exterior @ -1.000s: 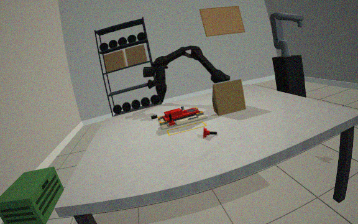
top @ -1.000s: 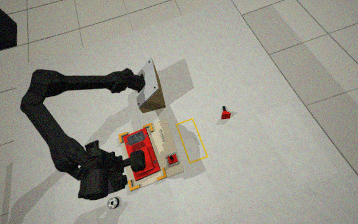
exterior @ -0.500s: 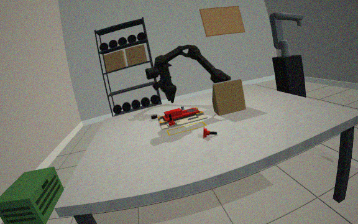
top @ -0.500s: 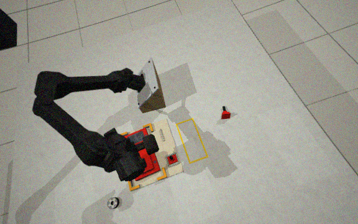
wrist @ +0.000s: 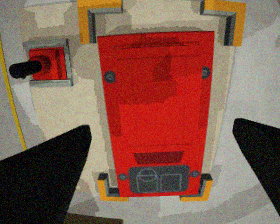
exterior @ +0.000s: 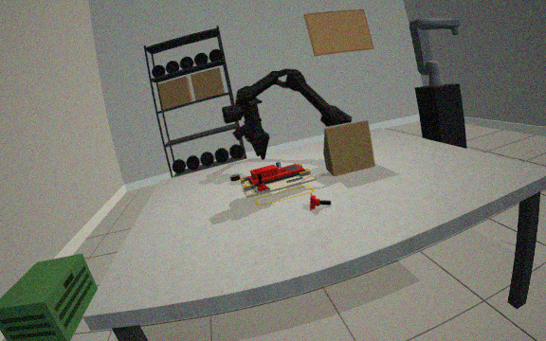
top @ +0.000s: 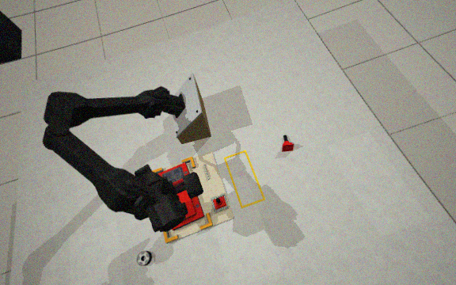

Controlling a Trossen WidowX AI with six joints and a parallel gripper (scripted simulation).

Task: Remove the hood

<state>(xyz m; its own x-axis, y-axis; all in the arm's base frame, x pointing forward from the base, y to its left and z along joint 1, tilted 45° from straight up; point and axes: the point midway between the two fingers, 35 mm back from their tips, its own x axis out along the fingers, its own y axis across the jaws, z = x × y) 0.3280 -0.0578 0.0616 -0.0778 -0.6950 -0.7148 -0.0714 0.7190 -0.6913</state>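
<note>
Now: gripper tip 5 cm above the red hood.
</note>
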